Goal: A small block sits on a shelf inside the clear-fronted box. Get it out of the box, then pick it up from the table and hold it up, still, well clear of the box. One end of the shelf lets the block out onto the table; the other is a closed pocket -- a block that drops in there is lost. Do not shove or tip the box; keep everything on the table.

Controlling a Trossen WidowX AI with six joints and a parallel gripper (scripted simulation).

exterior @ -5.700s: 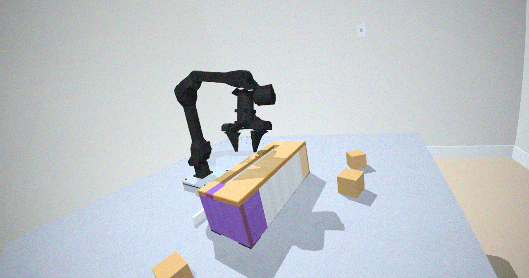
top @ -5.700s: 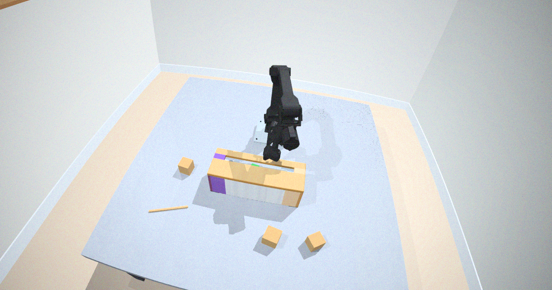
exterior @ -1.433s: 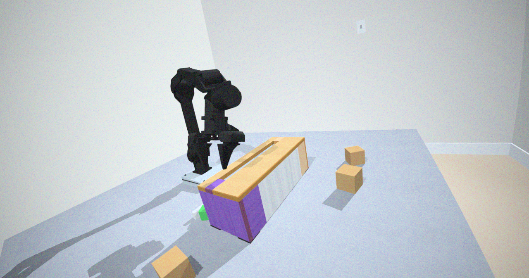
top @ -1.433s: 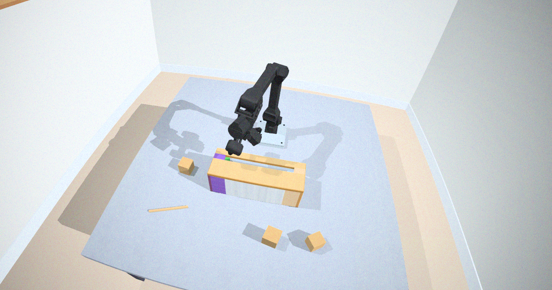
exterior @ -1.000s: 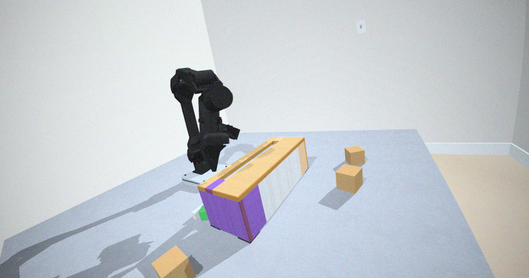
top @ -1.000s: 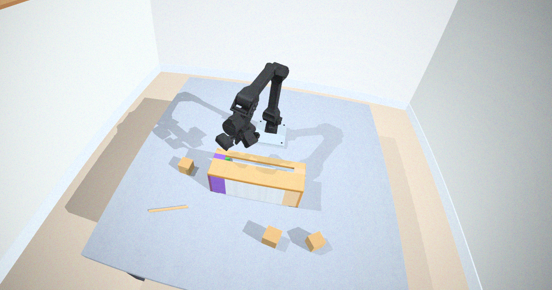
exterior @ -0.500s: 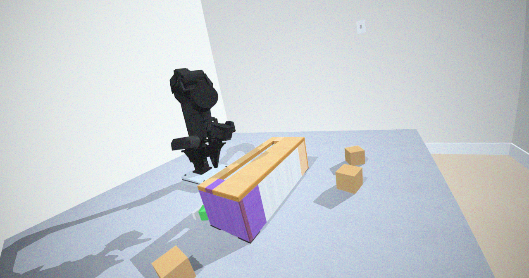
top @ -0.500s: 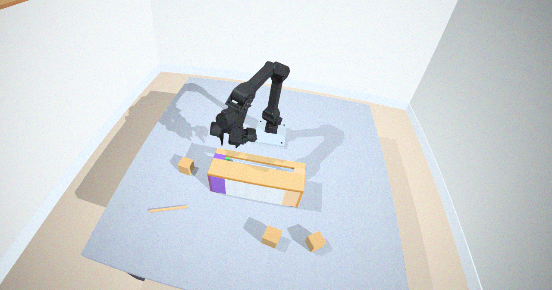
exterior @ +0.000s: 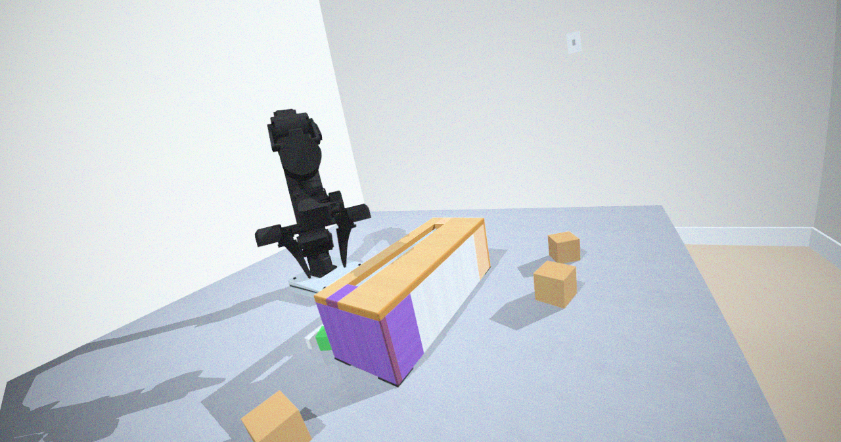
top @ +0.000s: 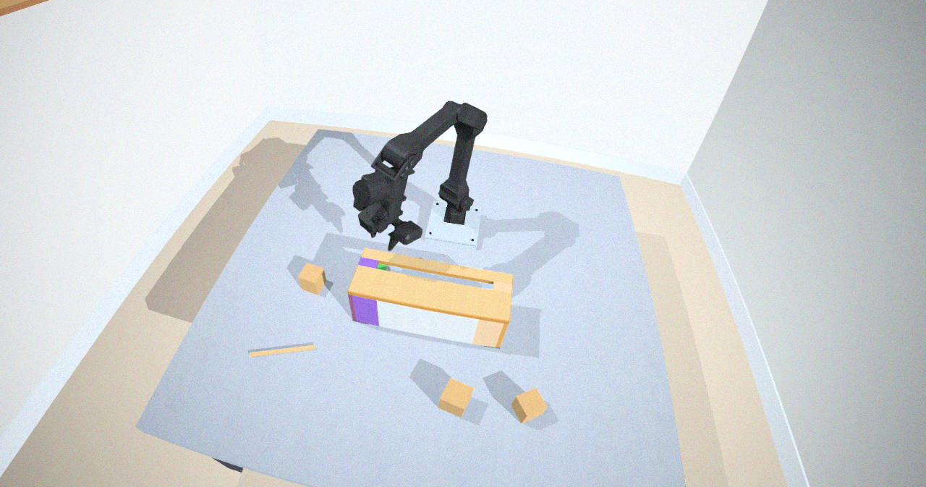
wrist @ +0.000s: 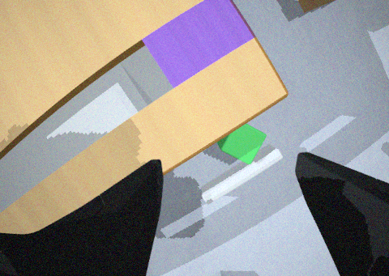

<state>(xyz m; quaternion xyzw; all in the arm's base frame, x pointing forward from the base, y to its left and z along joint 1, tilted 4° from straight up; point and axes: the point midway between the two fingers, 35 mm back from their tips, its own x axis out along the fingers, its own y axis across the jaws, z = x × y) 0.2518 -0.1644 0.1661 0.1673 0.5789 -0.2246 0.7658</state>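
Now: gripper tip 130 mm above the green block, 30 mm past it and 20 mm to the left of it. From my gripper tip the other things lie so: tan stick 280 mm ahead, 200 mm to the right, 140 mm below.
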